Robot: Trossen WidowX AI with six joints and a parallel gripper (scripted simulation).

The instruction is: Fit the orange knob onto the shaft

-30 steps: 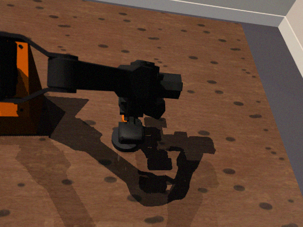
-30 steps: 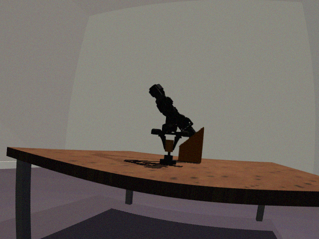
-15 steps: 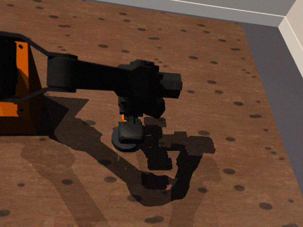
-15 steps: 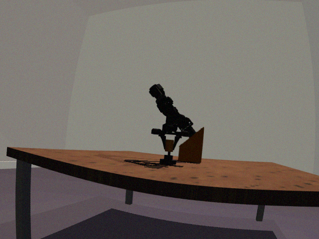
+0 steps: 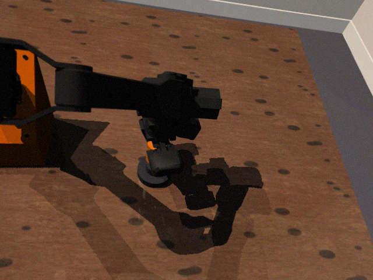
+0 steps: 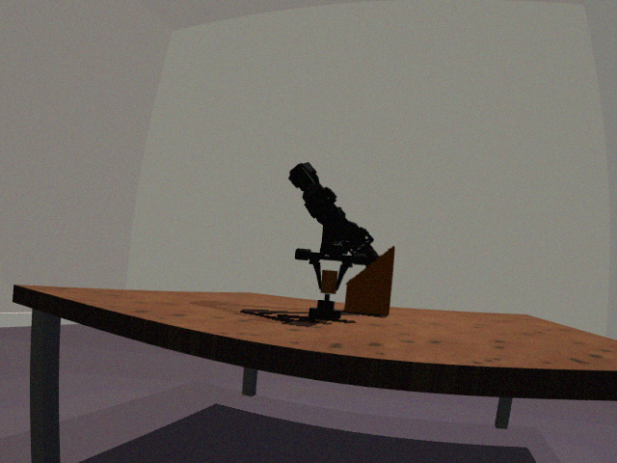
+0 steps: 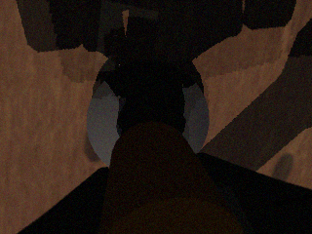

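Now: the knob 20 mm above my gripper tip. The rest, counted from my gripper tip: dark pedestal (40 mm below).
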